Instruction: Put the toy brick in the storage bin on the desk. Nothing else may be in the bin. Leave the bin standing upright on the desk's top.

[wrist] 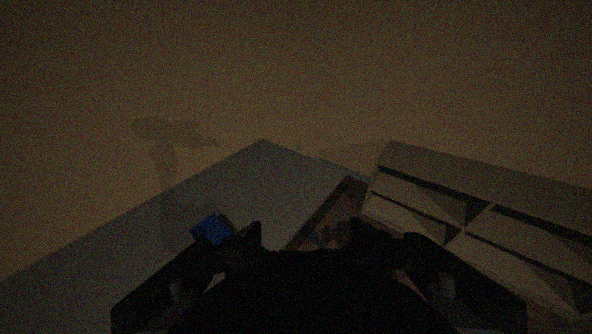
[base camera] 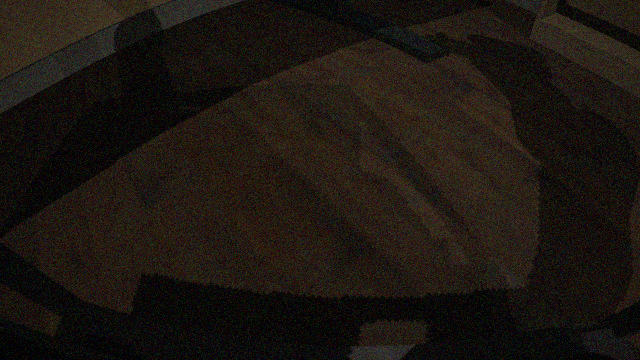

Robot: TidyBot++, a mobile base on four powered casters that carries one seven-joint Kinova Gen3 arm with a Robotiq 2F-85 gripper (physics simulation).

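Frame: origin at the arm's base, x ahead, y left, z up, level; centimetres.
Seen in the pictures: gripper, fingertip midpoint: (wrist: 305,229).
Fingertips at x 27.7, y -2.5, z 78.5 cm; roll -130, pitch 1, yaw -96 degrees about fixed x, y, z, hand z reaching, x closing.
Observation:
A point is followed by its place in that frame.
The desk (wrist: 240,185) {x 85.8, y 28.1, z 32.4 cm} shows in the wrist view as a grey top with its far corner near the middle. A blue object (wrist: 214,229) {x 59.8, y 34.9, z 32.5 cm} is on the desk's left part, partly hidden behind the left finger; whether it is the bin or the toy brick I cannot tell. A dark edge shows beside it. My gripper (wrist: 305,229) {x 27.7, y -2.5, z 78.5 cm} is open, its fingers wide apart and nothing seen between them. The blue object is beyond the left finger, outside the gap. In the base view the desk's foot (base camera: 415,44) is on the floor at the top.
A pale shelf unit (wrist: 480,167) {x 83.9, y -120.4, z 21.4 cm} with open compartments stands right of the desk in the wrist view. Pale furniture (base camera: 590,47) {x 89.8, y -74.7, z -32.9 cm} shows at the upper right of the base view. A wall is behind. Dark shadows cross the wooden floor (base camera: 300,200) {x 36.3, y 6.0, z -39.6 cm}. Both views are very dim and grainy.

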